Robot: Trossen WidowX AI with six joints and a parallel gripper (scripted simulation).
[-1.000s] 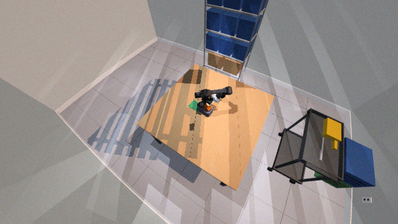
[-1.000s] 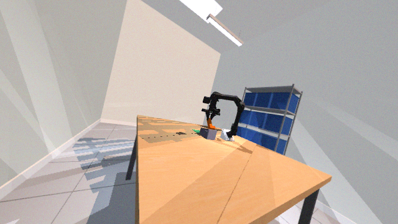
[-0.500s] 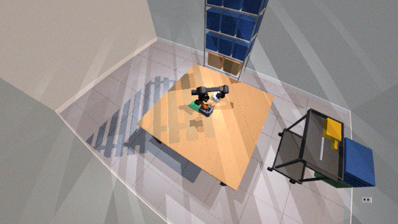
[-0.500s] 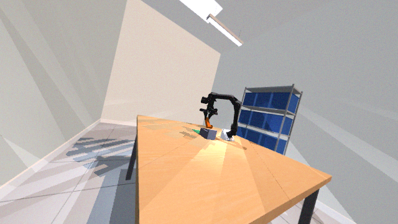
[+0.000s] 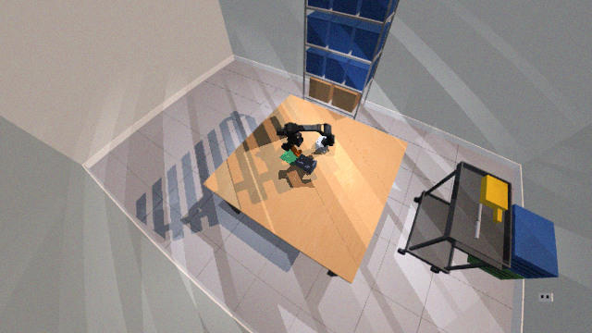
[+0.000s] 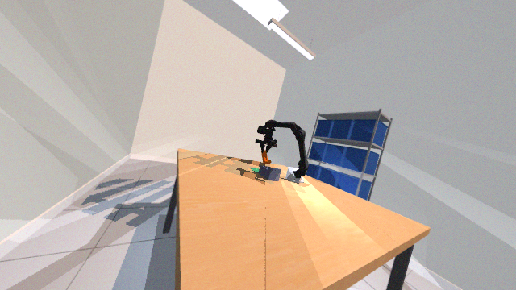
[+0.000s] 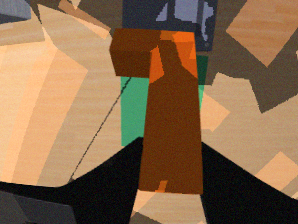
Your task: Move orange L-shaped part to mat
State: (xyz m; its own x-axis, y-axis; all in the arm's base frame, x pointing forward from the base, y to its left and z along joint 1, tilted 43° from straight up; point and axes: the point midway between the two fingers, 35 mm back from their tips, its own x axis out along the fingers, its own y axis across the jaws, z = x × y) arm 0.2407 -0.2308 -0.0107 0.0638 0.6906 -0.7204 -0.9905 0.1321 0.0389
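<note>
The green mat is 1 cm behind my gripper tip, 2 cm to the right of it and 17 cm below it. Also, from my gripper tip: orange L-shaped part: 1 cm behind, 3 cm to the left, 3 cm below.
</note>
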